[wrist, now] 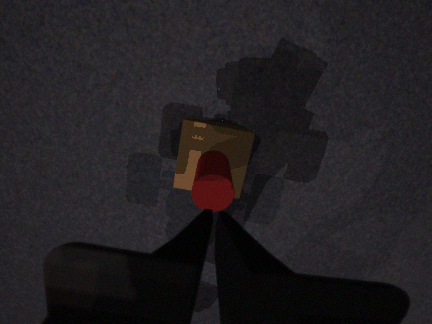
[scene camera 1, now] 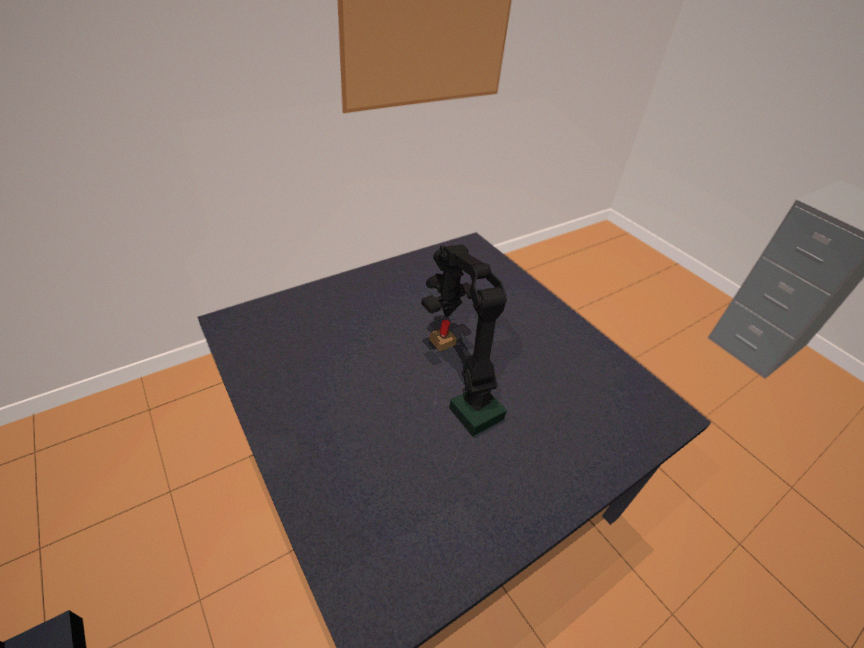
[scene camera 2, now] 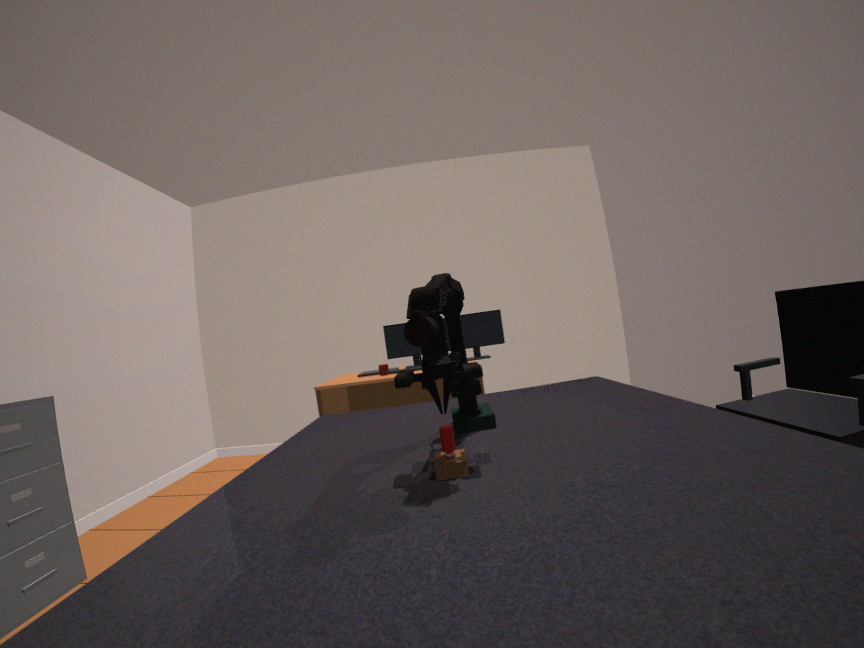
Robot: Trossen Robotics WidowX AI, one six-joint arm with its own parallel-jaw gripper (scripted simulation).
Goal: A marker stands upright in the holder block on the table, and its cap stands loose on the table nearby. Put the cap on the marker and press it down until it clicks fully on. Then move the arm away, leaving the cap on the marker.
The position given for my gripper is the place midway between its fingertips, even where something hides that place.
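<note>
My gripper (scene camera 2: 443, 413) holds nothing, and it is shut. I can see that same gripper in scene camera 1 (scene camera 1: 446, 316) as well, and again in the wrist view (wrist: 213, 218). There is also a red cap (wrist: 213, 188) that I can see.
</note>
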